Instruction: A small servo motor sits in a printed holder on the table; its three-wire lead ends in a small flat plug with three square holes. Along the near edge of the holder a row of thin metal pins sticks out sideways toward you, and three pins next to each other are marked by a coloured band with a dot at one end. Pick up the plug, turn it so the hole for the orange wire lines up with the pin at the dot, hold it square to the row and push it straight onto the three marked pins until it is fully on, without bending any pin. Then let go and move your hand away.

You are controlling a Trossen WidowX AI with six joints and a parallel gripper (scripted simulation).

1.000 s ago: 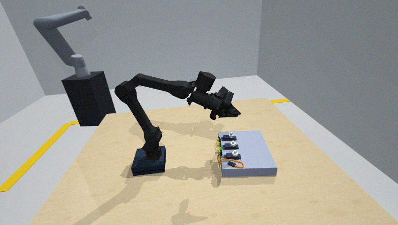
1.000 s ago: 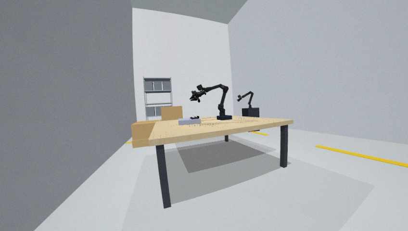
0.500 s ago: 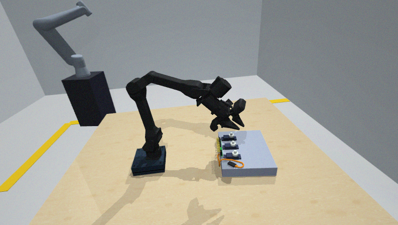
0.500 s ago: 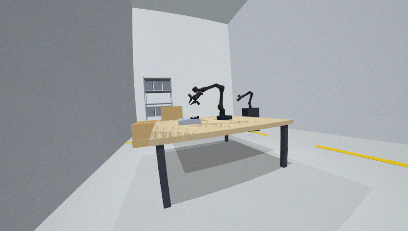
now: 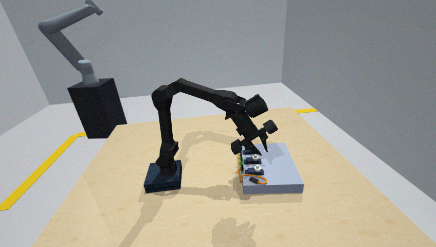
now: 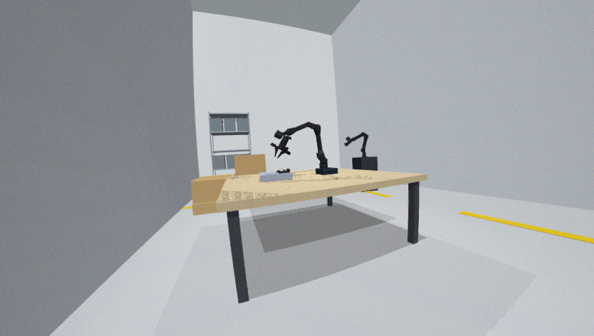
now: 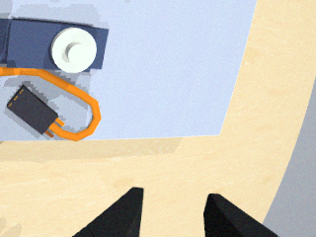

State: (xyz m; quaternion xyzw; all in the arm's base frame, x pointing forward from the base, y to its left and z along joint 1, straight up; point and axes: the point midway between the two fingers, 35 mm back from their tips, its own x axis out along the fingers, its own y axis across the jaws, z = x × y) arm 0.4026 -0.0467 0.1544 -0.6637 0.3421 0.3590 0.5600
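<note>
My gripper tip is now 90 mm past the green band, 70 mm to the right of it and 100 mm above it. The rest, counted from my gripper tip: grey holder 70 mm ahead, 110 mm to the left, 150 mm below.
</note>
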